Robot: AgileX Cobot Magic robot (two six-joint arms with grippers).
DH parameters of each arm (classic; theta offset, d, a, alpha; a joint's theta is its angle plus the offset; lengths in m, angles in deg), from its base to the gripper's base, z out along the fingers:
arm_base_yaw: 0 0.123 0 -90
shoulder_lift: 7.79 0 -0.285 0
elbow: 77.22 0 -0.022 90
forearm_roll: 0 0.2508 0 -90
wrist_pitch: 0 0 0.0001 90
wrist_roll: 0 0.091 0 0
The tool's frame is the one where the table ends.
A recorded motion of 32 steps. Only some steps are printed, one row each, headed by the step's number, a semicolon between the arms.
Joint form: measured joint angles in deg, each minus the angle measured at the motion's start. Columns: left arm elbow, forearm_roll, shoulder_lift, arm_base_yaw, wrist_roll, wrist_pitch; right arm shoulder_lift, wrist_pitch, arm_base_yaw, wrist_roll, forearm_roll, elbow.
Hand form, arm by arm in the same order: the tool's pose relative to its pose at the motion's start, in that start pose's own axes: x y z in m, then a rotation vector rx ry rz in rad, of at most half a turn. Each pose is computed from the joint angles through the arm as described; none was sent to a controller.
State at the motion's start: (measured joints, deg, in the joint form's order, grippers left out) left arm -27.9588 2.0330 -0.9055 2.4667 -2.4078 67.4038; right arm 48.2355 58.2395 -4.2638 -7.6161 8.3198 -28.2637
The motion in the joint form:
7: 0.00 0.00 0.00 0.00 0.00 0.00; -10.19 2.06 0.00 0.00 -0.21 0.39
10: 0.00 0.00 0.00 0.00 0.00 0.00; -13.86 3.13 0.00 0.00 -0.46 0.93
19: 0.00 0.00 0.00 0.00 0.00 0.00; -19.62 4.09 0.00 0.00 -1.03 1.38
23: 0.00 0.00 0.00 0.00 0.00 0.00; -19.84 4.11 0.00 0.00 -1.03 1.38
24: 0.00 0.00 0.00 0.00 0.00 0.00; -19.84 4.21 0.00 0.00 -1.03 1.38
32: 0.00 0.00 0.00 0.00 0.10 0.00; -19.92 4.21 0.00 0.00 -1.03 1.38
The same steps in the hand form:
7: 0.0000 0.0000 0.0000 0.0000 0.0000 0.0000; 0.0184 0.0037 -0.0215 0.0084 -0.1334 -0.0229
10: 0.0000 0.0000 0.0000 0.0000 0.0000 0.0000; 0.0275 0.0045 -0.0264 0.0134 -0.1685 -0.0314
19: 0.0000 0.0000 0.0000 0.0000 0.0000 0.0000; 0.0400 0.0056 -0.0347 0.0265 -0.2427 -0.0463
23: 0.0000 0.0000 0.0000 0.0000 0.0000 0.0000; 0.0404 0.0056 -0.0351 0.0267 -0.2461 -0.0468
24: 0.0000 0.0000 0.0000 0.0000 0.0000 0.0000; 0.0405 0.0057 -0.0350 0.0265 -0.2444 -0.0468
32: 0.0000 0.0000 0.0000 0.0000 0.0000 0.0017; 0.0407 0.0057 -0.0352 0.0266 -0.2458 -0.0469

